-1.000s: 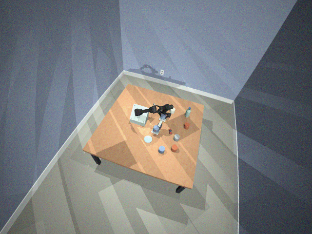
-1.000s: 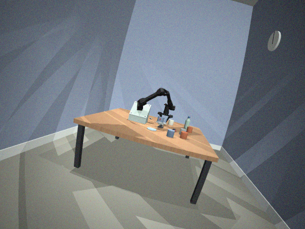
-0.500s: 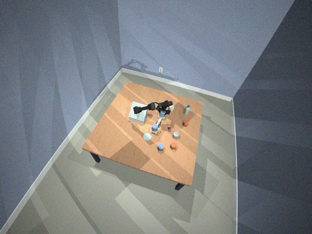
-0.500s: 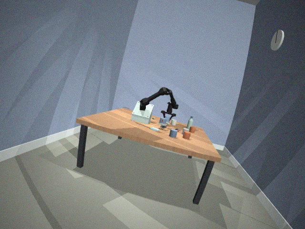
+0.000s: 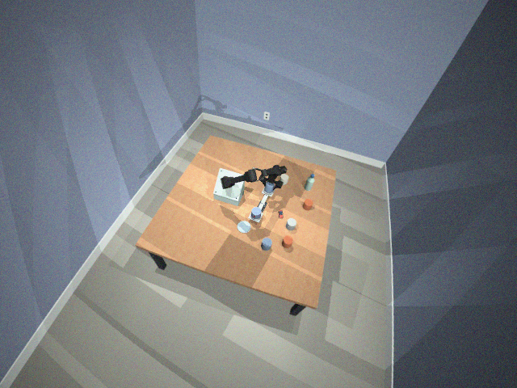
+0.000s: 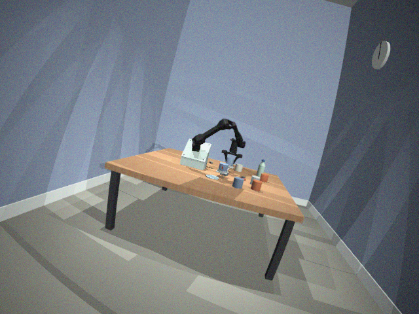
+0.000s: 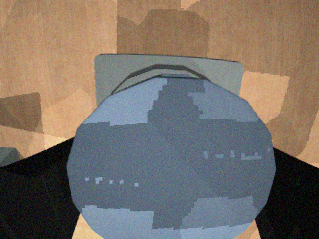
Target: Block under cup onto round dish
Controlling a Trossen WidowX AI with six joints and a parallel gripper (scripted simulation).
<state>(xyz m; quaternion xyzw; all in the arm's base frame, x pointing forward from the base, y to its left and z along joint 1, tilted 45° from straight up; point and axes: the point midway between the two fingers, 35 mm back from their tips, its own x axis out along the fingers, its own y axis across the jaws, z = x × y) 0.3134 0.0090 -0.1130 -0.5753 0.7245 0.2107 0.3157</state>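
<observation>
My gripper tip is now 1 cm to the left of the pale green block and 1 cm above it. The rest, counted from my gripper tip: red toy car 13 cm ahead, 18 cm to the right, 7 cm below; then grey cylinder 20 cm ahead, 28 cm to the right, 5 cm below; then white cup 13 cm ahead, 17 cm to the left, 5 cm below.
</observation>
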